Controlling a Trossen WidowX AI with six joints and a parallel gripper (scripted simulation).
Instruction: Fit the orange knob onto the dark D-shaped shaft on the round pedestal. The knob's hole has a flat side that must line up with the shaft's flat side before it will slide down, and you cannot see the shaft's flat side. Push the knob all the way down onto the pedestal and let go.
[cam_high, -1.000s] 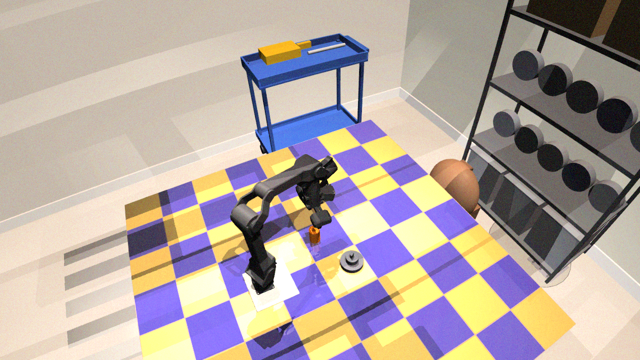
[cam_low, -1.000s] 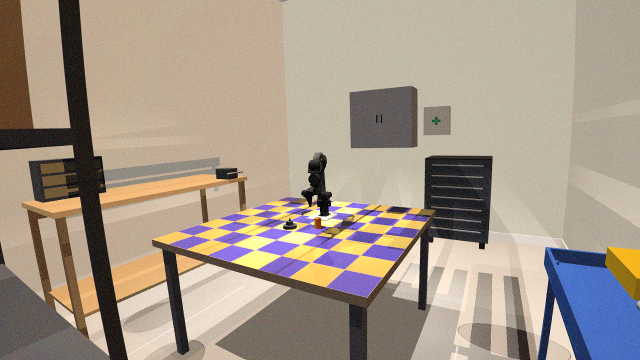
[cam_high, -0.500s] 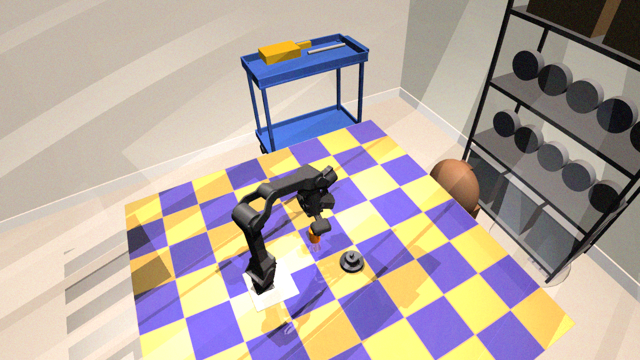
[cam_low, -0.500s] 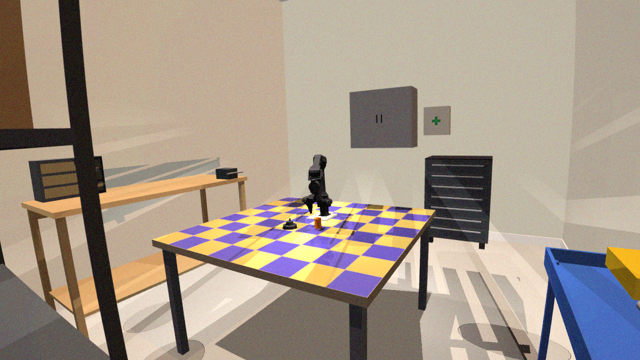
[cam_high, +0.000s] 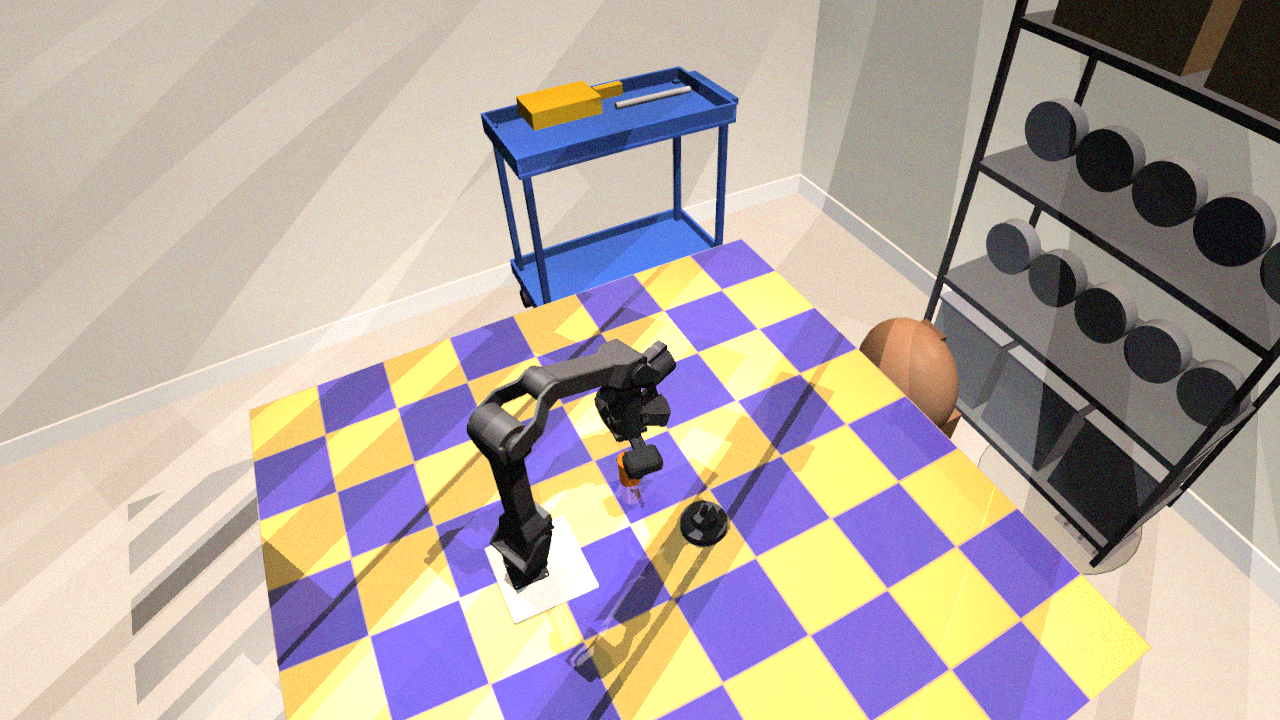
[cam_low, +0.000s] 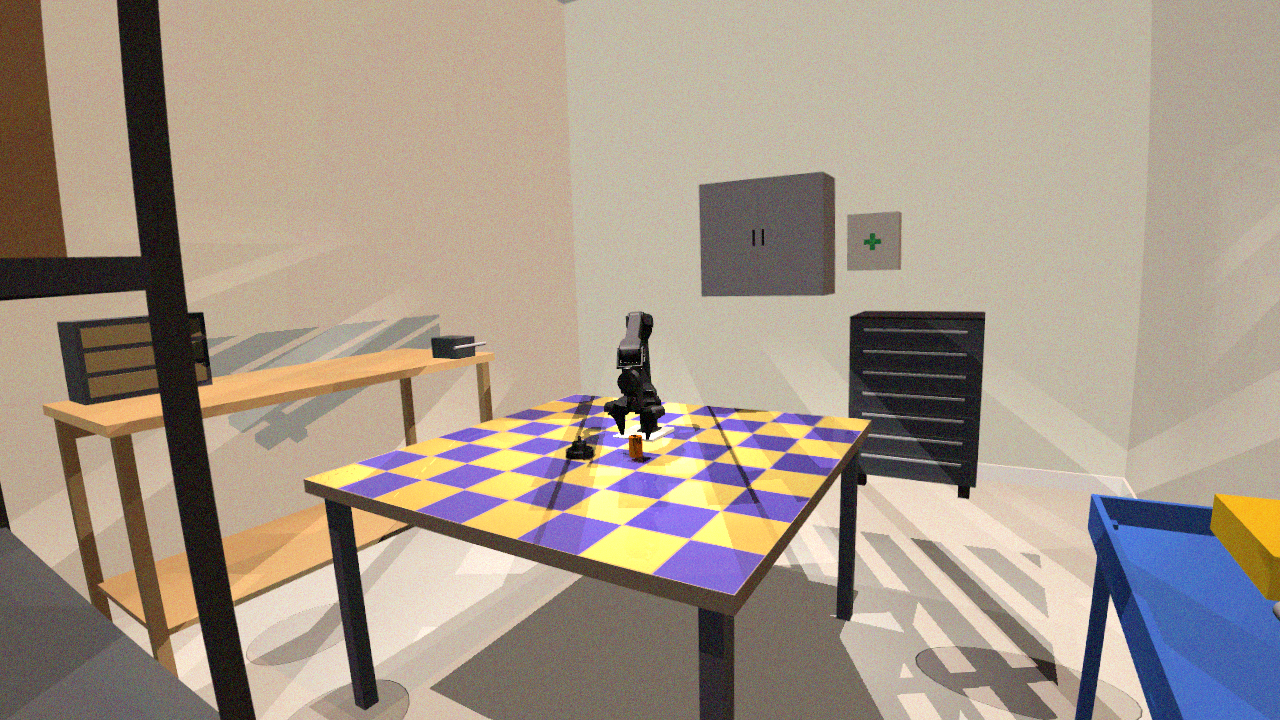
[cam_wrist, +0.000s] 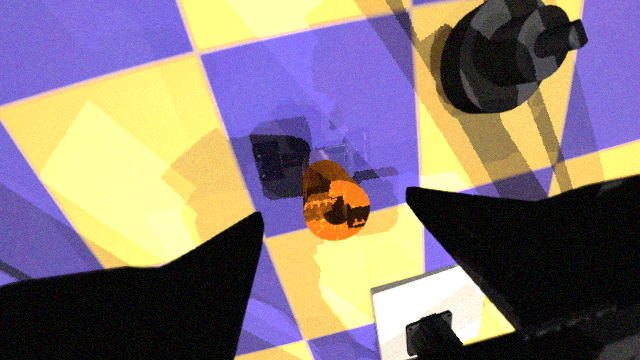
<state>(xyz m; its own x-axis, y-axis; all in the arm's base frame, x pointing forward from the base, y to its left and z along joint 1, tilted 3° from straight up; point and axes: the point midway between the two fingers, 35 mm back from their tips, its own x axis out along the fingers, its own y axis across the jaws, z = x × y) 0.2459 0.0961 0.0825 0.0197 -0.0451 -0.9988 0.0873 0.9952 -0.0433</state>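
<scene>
My gripper tip is 3 cm above the orange knob. Also, from my gripper tip: round pedestal 16 cm to the right, 7 cm ahead, 3 cm below.
</scene>
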